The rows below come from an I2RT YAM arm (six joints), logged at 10 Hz.
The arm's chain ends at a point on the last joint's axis. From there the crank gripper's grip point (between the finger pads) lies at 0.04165 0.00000 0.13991 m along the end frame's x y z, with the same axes.
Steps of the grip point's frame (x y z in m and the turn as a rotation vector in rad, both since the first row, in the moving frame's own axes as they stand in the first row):
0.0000 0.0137 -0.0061 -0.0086 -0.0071 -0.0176
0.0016 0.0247 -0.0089 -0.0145 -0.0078 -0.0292
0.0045 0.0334 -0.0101 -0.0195 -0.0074 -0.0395
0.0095 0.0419 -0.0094 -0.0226 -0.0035 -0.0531
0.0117 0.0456 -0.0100 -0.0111 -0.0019 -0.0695
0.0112 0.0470 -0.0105 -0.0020 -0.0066 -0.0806
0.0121 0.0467 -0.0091 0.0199 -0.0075 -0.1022
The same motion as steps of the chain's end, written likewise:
0.0010 0.0132 -0.0064 -0.0086 -0.0071 -0.0176
0.0027 0.0239 -0.0092 -0.0145 -0.0078 -0.0292
0.0055 0.0323 -0.0104 -0.0195 -0.0074 -0.0395
0.0100 0.0409 -0.0095 -0.0226 -0.0035 -0.0531
0.0120 0.0469 -0.0101 -0.0111 -0.0019 -0.0695
0.0122 0.0500 -0.0108 -0.0020 -0.0066 -0.0806
0.0135 0.0537 -0.0093 0.0199 -0.0075 -0.1022

